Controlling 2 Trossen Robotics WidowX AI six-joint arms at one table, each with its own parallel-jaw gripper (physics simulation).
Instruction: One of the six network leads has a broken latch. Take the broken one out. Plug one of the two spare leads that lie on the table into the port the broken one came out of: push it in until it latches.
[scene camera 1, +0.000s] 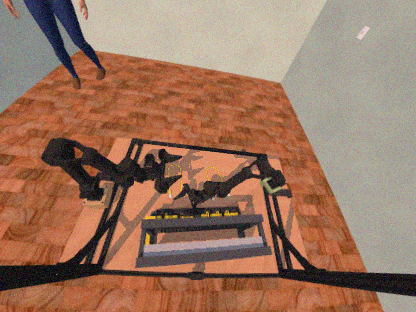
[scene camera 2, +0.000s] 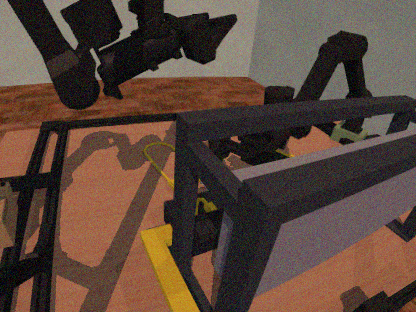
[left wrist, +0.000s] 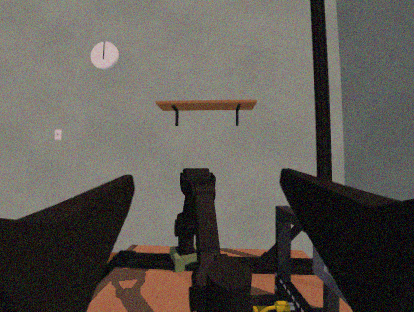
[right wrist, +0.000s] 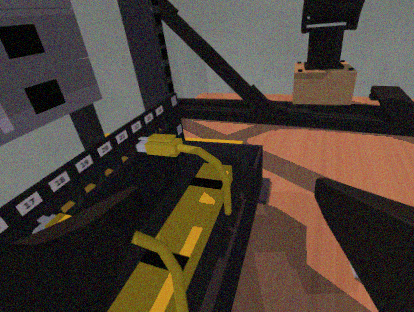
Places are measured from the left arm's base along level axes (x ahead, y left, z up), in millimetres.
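Pixels of known places: left gripper, fingertip midpoint: (scene camera 1: 182, 165) (scene camera 2: 221, 16) (left wrist: 208, 178); right gripper, fingertip midpoint: (scene camera 1: 175, 207) (right wrist: 227, 191); left arm's base, origin of the base link: (scene camera 1: 95, 194) (right wrist: 322, 66); right arm's base, origin of the base link: (scene camera 1: 272, 183) (scene camera 2: 351, 128) (left wrist: 185, 250).
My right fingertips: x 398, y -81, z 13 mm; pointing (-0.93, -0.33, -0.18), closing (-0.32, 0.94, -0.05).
Observation:
For each thing: its top centre in the pictures, then the offset to it from my right fingertips. "spot": a spot on its surface instead.
- lead, surface spot: (right wrist: 162, 145) spot: dx -42, dy -61, dz -1 mm
- plug, surface spot: (right wrist: 46, 221) spot: dx +42, dy -80, dz +1 mm
- dark rack frame, surface spot: (scene camera 2: 300, 113) spot: dx +23, dy -118, dz +168 mm
- yellow bar, surface spot: (scene camera 2: 165, 260) spot: dx -133, dy -92, dz -51 mm
Two yellow spare leads, one on the left (scene camera 1: 175, 166) (scene camera 2: 145, 149) and one on the right (scene camera 1: 214, 168), lie looped on the table. Yellow leads sit in a row along the black patch panel (scene camera 1: 195, 211). In the right wrist view one lead (right wrist: 162, 145) has its clear plug at the ports near the high-numbered end; another plug (right wrist: 46, 221) sits lower left, partly behind a finger. Latch condition is too small to tell. My right gripper (right wrist: 227, 191) (scene camera 1: 190, 198) is open, close to the panel, one finger crossing in front of the ports. My left gripper (scene camera 1: 181, 167) is open, raised above the table.
A dark rack frame (scene camera 1: 200, 222) (scene camera 2: 300, 113) stands behind the panel with grey units. A yellow bar (scene camera 2: 165, 260) (scene camera 1: 147, 237) stands at its left end. A black frame (scene camera 1: 200, 147) edges the table. A green bracket (scene camera 1: 272, 186) (left wrist: 182, 260) is by the right arm's base.

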